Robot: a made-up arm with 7 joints.
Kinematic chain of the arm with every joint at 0, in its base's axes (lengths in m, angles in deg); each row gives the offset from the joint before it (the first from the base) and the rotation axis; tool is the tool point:
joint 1: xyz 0 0 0.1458 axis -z
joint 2: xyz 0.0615 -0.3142 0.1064 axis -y
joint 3: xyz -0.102 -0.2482 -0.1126 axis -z
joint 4: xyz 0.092 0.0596 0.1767 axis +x
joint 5: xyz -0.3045 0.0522 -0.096 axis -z
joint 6: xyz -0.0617 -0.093 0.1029 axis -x
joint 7: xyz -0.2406 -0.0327 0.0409 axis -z
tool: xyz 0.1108 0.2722 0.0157
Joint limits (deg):
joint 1: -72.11..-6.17
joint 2: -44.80..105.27
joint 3: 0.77..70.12
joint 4: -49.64..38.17
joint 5: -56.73..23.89
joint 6: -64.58..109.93
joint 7: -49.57..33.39
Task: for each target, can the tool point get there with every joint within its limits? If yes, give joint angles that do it. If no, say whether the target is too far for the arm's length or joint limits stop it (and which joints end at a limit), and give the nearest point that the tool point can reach.
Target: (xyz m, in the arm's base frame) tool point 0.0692 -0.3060 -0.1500
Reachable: yes | joints -14.47 73.33 34.94 -38.88 -36.15 44.63 9.62
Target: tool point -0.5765 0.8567 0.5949
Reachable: no: joint limits stop it (at a limit: joint 1, joint 2, joint 3, joint 5, joint 7) | nearest point -0.0542 0.2452 0.4729 | short by 0.813 m
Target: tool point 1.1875 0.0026 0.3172
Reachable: no: joint limits stop it (at a limit: joint 2, joint 3, joint 5, joint 6) | nearest point 0.8727 0.0019 -0.0787 | short by 0.506 m
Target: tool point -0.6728 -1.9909 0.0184
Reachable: no: too far | nearest point -0.3279 -0.9703 0.1316 | short by 1.083 m
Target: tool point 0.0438 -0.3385 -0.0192
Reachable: yes | joints -33.76 91.32 46.02 19.62 -8.53 -33.84 25.42
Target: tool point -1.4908 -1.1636 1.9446
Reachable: no: too far | nearest point -0.4382 -0.6474 0.8270 | short by 1.620 m
